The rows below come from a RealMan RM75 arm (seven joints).
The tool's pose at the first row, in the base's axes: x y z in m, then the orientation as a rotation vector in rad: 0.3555, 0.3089, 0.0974, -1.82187, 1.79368, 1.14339
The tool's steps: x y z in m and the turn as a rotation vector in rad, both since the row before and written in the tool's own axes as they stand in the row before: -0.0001, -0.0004, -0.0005, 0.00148, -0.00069, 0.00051; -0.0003, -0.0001, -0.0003, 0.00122, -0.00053, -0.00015; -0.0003, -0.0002, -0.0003, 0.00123, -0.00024, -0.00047; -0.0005, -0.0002, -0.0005, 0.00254, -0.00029, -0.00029; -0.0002, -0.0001, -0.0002, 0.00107, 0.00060, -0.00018; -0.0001, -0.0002, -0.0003, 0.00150, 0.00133, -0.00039; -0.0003, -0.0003, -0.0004, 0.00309, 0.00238, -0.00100; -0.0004, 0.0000, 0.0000, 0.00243, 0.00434, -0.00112; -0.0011, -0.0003, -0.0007, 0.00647, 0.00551, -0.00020; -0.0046, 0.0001, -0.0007, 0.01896, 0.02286, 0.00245; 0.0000, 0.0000, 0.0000, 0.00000, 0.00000, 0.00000; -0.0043, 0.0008, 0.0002, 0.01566, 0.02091, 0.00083; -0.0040, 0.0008, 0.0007, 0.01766, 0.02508, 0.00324; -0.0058, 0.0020, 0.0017, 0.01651, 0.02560, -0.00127; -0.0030, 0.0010, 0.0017, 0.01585, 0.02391, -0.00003
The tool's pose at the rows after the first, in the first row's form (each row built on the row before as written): 0.3560, 0.3087, 0.0977, -1.82007, 1.79424, 1.14244; 0.3562, 0.3087, 0.0981, -1.81902, 1.79409, 1.14142; 0.3565, 0.3087, 0.0984, -1.81844, 1.79375, 1.14007; 0.3569, 0.3087, 0.0990, -1.81695, 1.79391, 1.13738; 0.3571, 0.3087, 0.0992, -1.81700, 1.79432, 1.13571; 0.3574, 0.3086, 0.0994, -1.81760, 1.79501, 1.13297; 0.3578, 0.3086, 0.0998, -1.81865, 1.79600, 1.12752; 0.3578, 0.3089, 0.1001, -1.82187, 1.79778, 1.12134; 0.3584, 0.3092, 0.1013, -1.82317, 1.80219, 1.11022; 0.3590, 0.3118, 0.1051, -1.83047, 1.82203, 1.07376; 0.3590, 0.3118, 0.1051, -1.83047, 1.82203, 1.07376; 0.3587, 0.3148, 0.1082, -1.83882, 1.83798, 1.04152; 0.3582, 0.3181, 0.1107, -1.84749, 1.85906, 1.00455; 0.3565, 0.3233, 0.1139, -1.86027, 1.87492, 0.96663; 0.3554, 0.3266, 0.1149, -1.87076, 1.89077, 0.93082
